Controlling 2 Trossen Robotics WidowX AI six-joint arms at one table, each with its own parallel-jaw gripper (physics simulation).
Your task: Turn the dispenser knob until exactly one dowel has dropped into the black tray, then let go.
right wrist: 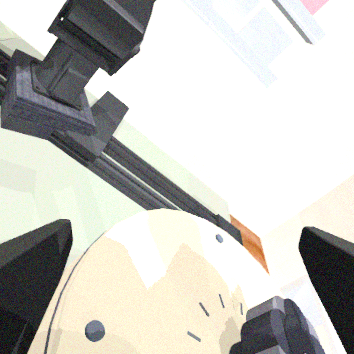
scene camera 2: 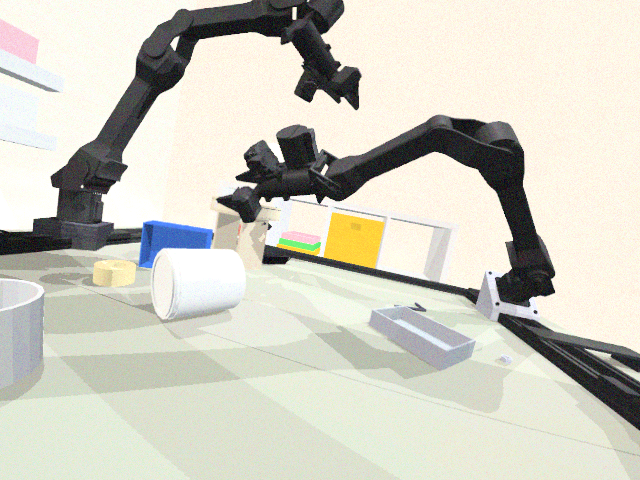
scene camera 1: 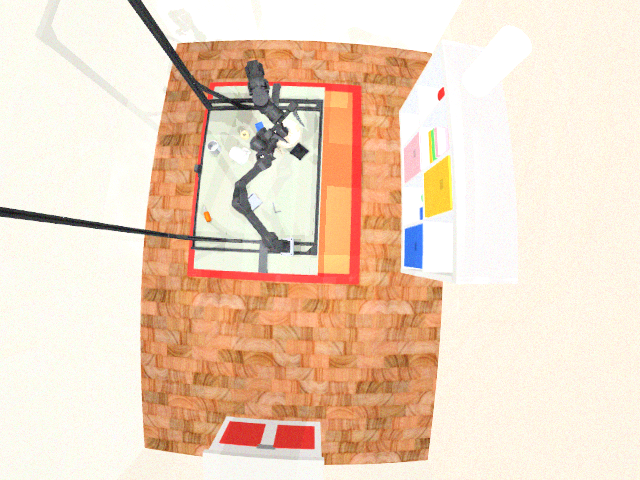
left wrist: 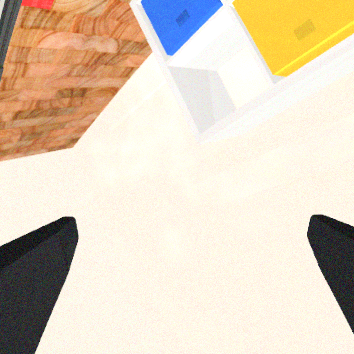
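Pixels of known places: left gripper, fingertip midpoint: (scene camera 2: 348, 105) (scene camera 1: 296, 135) (left wrist: 193, 226); right gripper, fingertip midpoint: (right wrist: 188, 234) (scene camera 2: 227, 188); left arm's base, link origin: (right wrist: 54, 85) (scene camera 2: 78, 220); right arm's base, link origin: (scene camera 2: 511, 291) (scene camera 1: 286, 246).
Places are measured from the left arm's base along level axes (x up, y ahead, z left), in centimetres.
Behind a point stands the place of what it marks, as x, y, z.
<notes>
The beige dispenser (scene camera 2: 254, 245) (right wrist: 150, 310) {9.8, 29.5, -5.4} stands at the table's back, with a rounded top. Its dark lobed knob (right wrist: 280, 327) {12.7, 31.9, -2.6} shows at the lower right of the right wrist view. The black tray (scene camera 1: 299, 150) {-4.5, 39.9, 2.0} lies beside the dispenser; no dowel can be made out in it. My right gripper (scene camera 2: 230, 189) {11.9, 27.6, -4.3} (right wrist: 188, 234) {11.9, 27.6, -4.3} is open and empty, at the dispenser's top; the knob lies low between its spread fingers, nearer one finger. Whether they touch is unclear. My left gripper (scene camera 2: 347, 103) {38.9, 53.1, -4.3} (left wrist: 193, 226) {38.9, 53.1, -4.3} is open and empty, high above the table.
A white cylinder (scene camera 2: 199, 283) {0.5, 24.2, -35.1} lies near the dispenser, with a blue box (scene camera 2: 178, 241) {0.0, 19.8, -9.7} and a tan ring (scene camera 2: 109, 274) {-2.9, 12.7, -23.8} behind. A grey cup (scene camera 2: 20, 333) {-1.2, 13.0, -42.9} stands at the left edge. A shallow grey tray (scene camera 2: 444, 351) {-2.4, 50.3, -46.7} lies at the right. The left arm reaches above the right arm.
</notes>
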